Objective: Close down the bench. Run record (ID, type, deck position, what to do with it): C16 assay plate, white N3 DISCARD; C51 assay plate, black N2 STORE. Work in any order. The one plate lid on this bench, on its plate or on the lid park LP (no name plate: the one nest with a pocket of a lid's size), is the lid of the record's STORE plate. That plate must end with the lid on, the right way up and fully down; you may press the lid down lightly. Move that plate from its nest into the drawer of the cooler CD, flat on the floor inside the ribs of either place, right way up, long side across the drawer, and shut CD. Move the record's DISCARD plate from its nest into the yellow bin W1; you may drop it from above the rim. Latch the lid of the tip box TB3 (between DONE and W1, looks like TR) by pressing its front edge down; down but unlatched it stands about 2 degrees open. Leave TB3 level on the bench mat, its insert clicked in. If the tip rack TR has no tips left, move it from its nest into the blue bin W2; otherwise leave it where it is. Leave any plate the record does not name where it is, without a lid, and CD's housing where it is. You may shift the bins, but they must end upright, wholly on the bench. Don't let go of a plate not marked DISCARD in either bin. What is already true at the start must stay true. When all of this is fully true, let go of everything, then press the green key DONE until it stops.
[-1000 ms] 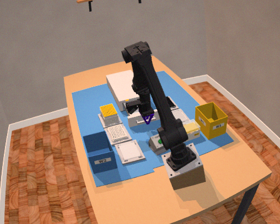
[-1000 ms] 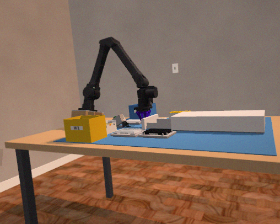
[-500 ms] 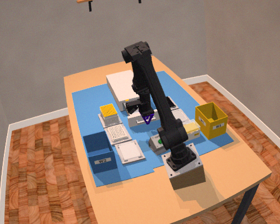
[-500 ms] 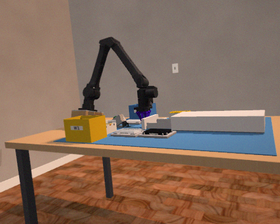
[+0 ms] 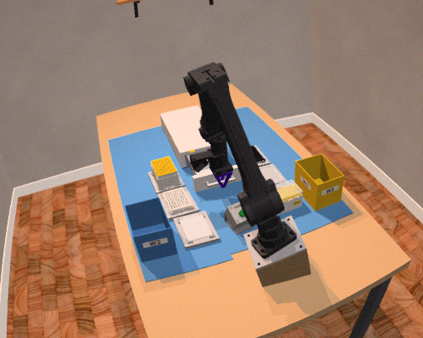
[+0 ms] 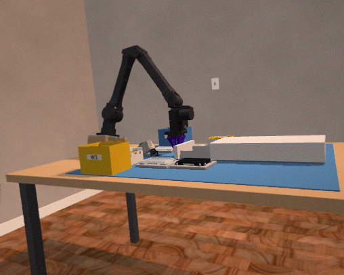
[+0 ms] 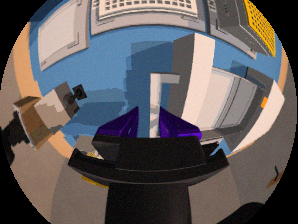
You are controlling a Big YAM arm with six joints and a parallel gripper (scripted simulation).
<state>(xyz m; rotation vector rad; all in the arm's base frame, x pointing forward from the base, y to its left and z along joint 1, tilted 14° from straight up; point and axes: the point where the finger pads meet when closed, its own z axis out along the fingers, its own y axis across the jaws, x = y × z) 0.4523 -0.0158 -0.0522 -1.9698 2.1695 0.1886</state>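
The plate lid is 17 cm to the left of my hand, 16 cm behind it and 2 cm below it. The rest, counted from my hand: cooler drawer: 15 cm ahead, 2 cm below, 1 cm to the right; then name plate N1: 17 cm to the left, 11 cm ahead, 3 cm below; then white assay plate: 18 cm to the left, 2 cm below, 1 cm ahead.
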